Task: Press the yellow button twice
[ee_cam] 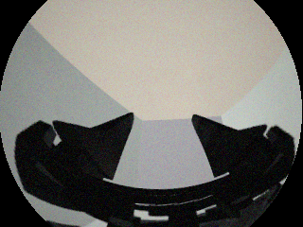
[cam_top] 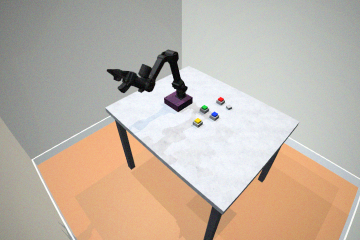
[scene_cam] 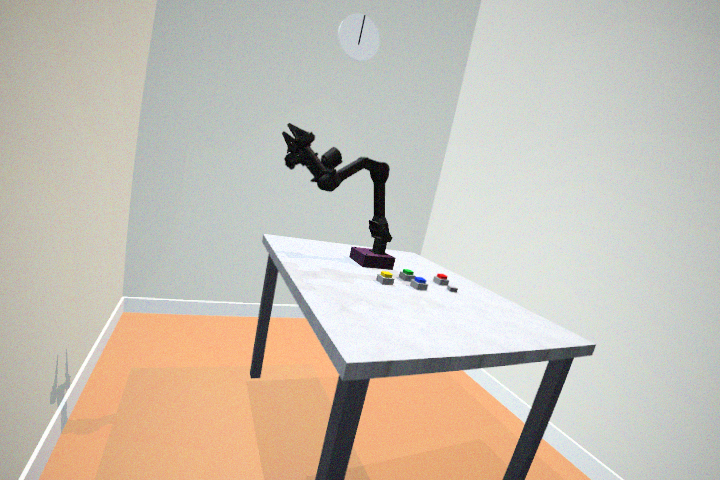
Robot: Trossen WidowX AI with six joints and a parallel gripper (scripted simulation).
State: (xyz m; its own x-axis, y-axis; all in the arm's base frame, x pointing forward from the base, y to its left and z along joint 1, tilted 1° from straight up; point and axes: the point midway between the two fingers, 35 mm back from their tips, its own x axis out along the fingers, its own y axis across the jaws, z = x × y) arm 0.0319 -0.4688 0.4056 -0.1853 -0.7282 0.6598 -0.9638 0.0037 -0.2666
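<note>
The yellow button lies 24 cm ahead of my gripper tip, 41 cm to the left of it and 44 cm below it. Round my gripper tip: blue button (27 cm ahead, 54 cm to the left, 44 cm below); green button (18 cm ahead, 55 cm to the left, 44 cm below); red button (20 cm ahead, 71 cm to the left, 44 cm below).
</note>
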